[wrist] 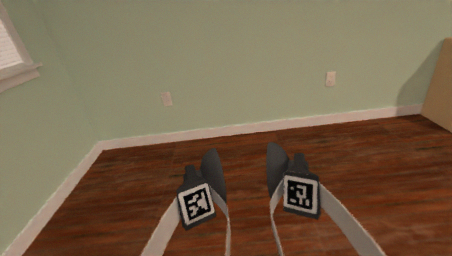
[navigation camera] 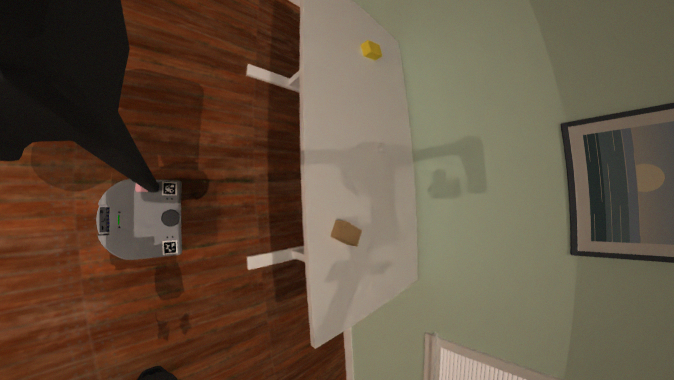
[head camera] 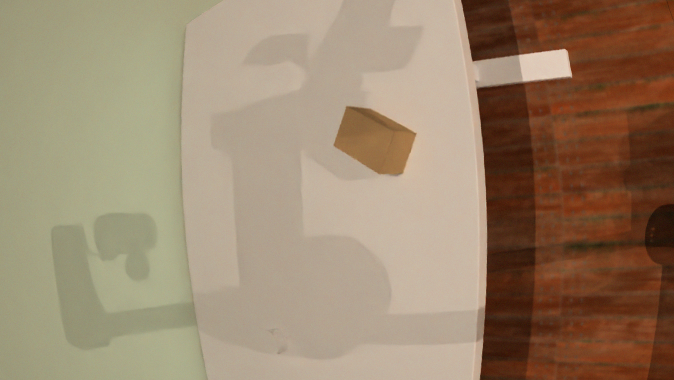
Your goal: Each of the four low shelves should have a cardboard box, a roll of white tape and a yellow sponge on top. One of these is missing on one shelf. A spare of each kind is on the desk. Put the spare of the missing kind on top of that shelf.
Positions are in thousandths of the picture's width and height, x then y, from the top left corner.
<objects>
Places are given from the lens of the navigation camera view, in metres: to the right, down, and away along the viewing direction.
white desk (navigation camera: 519,275): 0.05, -0.35, 0.80
framed picture (navigation camera: 909,425): 1.04, -0.11, 0.54
The marked spots on the white desk and the framed picture are 1.05 m apart.
</objects>
